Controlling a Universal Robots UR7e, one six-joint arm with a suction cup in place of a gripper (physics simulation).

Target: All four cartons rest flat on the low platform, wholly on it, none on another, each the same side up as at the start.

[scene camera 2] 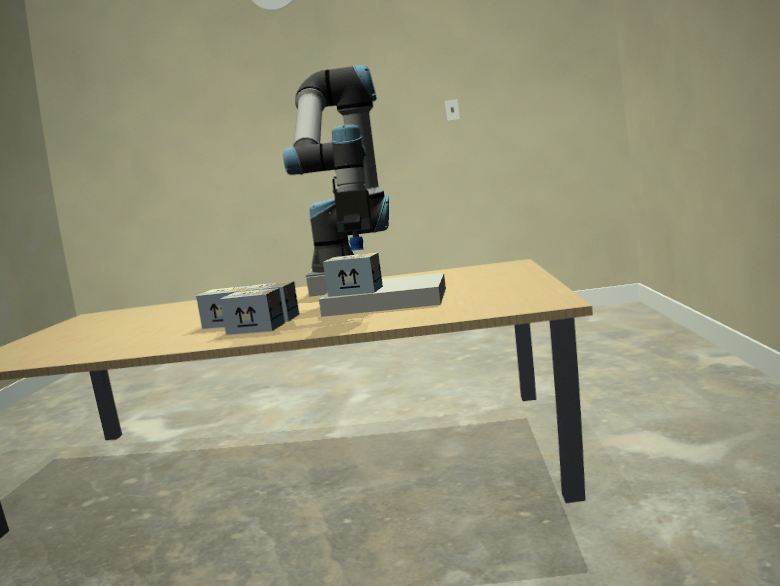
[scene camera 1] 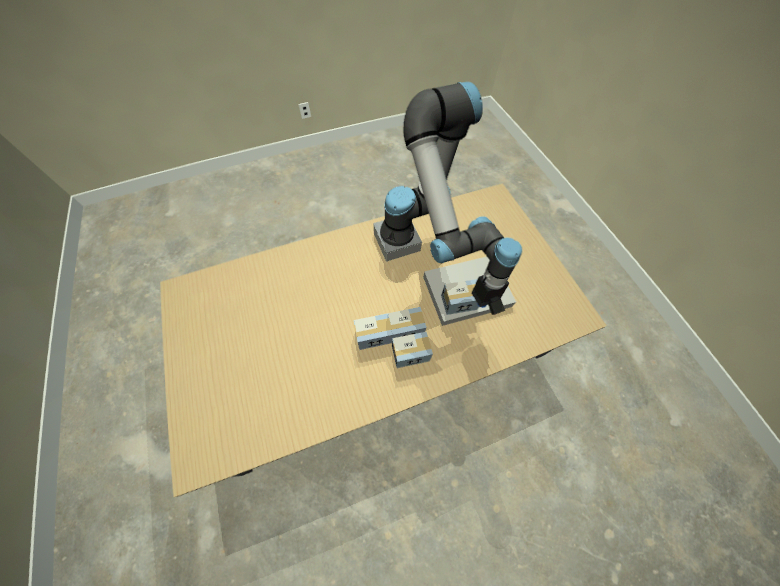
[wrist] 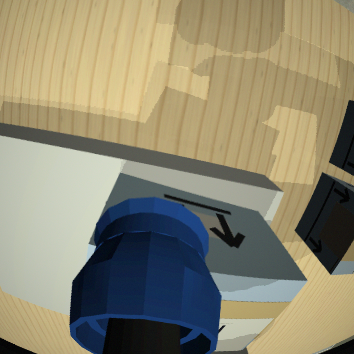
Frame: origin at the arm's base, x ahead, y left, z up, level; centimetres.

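Seen in the pictures: end effector, tool point: [scene camera 2: 357, 249] [wrist: 150, 247]; arm's base, origin of the base link: [scene camera 1: 397, 232].
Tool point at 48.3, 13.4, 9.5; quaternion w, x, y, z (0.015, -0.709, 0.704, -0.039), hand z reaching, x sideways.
Pixels of each thing's top centre, then the offset from my tool point to it, as dx, dy, dz.
- low grey platform, middle of its top: [wrist: 99, 265] [scene camera 2: 384, 285] [scene camera 1: 469, 286] -12.8, +4.9, -11.9
- third carton, middle of its top: [scene camera 2: 249, 293] [scene camera 1: 412, 346] +3.4, -28.9, -7.2
One carton [scene camera 1: 460, 301] [scene camera 2: 349, 277] [wrist: 260, 250] rests upright on the near left part of the low grey platform [scene camera 1: 452, 272] [scene camera 2: 411, 291] [wrist: 45, 200]. Two cartons [scene camera 1: 372, 340] [scene camera 1: 411, 320] stand on the table in a row, seemingly touching. A third carton [scene camera 1: 413, 358] [scene camera 2: 249, 313] stands in front of them. All have labels on top and up arrows on their sides. My blue suction cup [scene camera 2: 356, 247] [wrist: 150, 215] hangs a little above the platform carton's height, with a small gap and no carton on it. It is hidden in scene camera 1.
The robot base [scene camera 1: 397, 242] stands on a grey block behind the cartons, left of the platform. The table's front edge [scene camera 1: 353, 424] [scene camera 2: 403, 330] lies in front of the cartons. Two dark carton sides [wrist: 325, 225] [wrist: 345, 145] show at the right of the wrist view.
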